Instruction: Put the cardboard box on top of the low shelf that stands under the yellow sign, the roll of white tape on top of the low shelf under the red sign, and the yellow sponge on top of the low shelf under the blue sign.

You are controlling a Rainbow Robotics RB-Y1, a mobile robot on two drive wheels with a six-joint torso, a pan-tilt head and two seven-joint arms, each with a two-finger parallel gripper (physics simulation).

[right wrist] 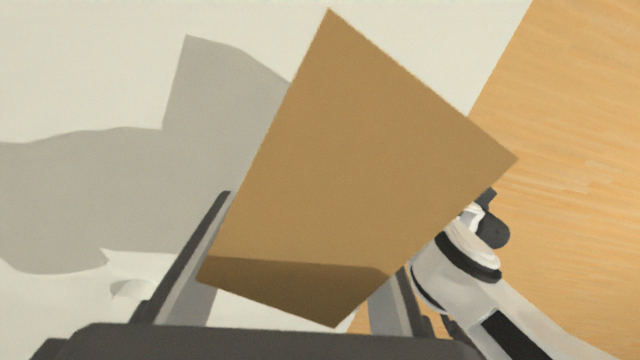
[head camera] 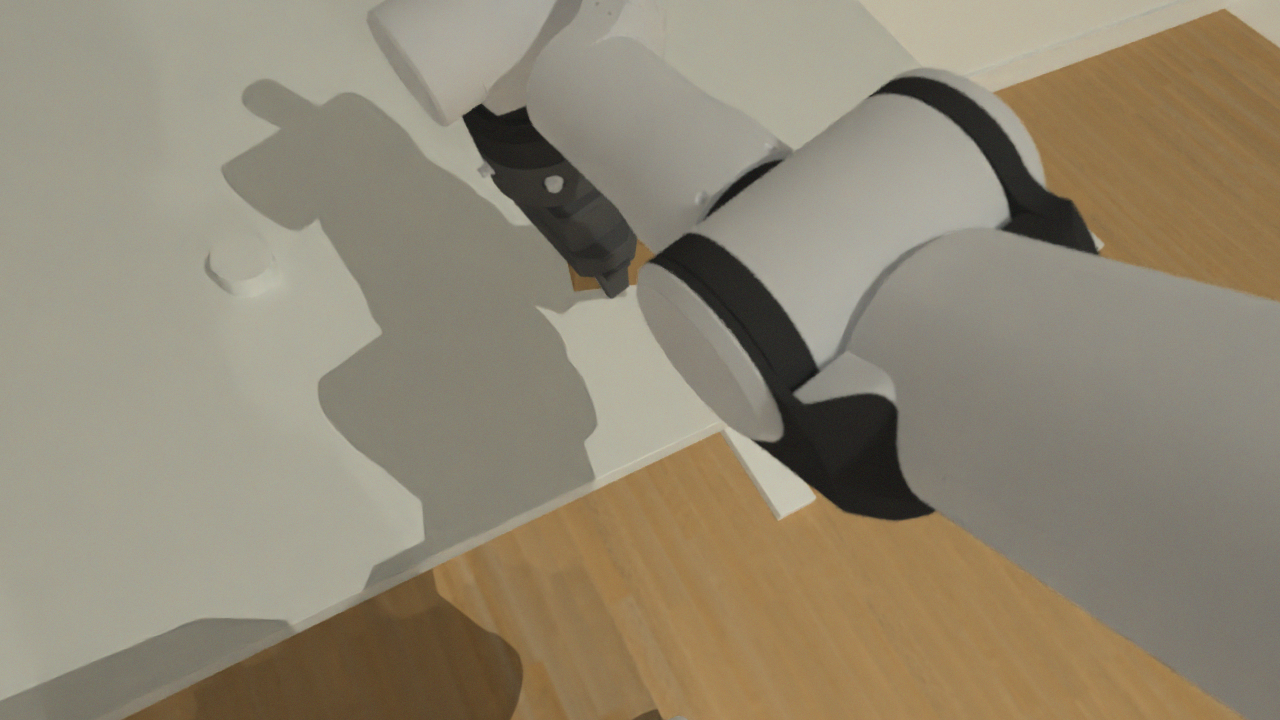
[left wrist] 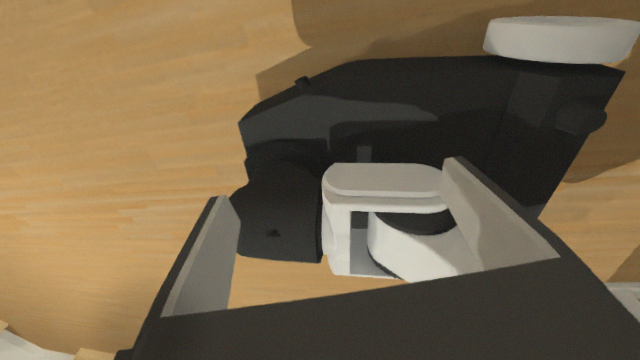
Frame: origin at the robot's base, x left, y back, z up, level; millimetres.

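Seen in the pictures: left gripper, fingertip midpoint: (left wrist: 336,191); right gripper, fingertip midpoint: (right wrist: 302,208) (head camera: 589,259).
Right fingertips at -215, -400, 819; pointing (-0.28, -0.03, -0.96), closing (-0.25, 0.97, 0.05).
Observation:
Pixels of each thing's middle, then the offset from my right fingertips to it, as dx, dy, dz. Level surfaces: height alone.
- cardboard box, body centre: (right wrist: 328,190) (head camera: 621,238) -26, +3, +21
- white table, its level: dz -98
- white tape, body centre: (head camera: 245,266) (right wrist: 137,299) +267, -146, -86
- wooden floor, its level: dz -818
The cardboard box (head camera: 584,282) (right wrist: 360,150) is between the fingers of my right gripper (head camera: 613,286) (right wrist: 302,208), which is shut on it. It is turned at an angle to the fingers and appears slightly raised over the white table (head camera: 107,402) (right wrist: 75,75), with its shadow to its left in the right wrist view. Most of it is hidden behind the gripper in the head view. The roll of white tape (head camera: 241,262) (right wrist: 132,289) lies on the table. My left gripper (left wrist: 336,191) is open and empty, over the robot's own base. The sponge, shelves and signs do not show.
The table's near edge crosses the head view, with wooden floor (head camera: 895,608) (left wrist: 100,100) (right wrist: 575,150) beyond it. A white table foot (head camera: 778,483) sticks out beside the edge. The robot's own white-and-black parts (right wrist: 465,280) show at the right of the right wrist view.

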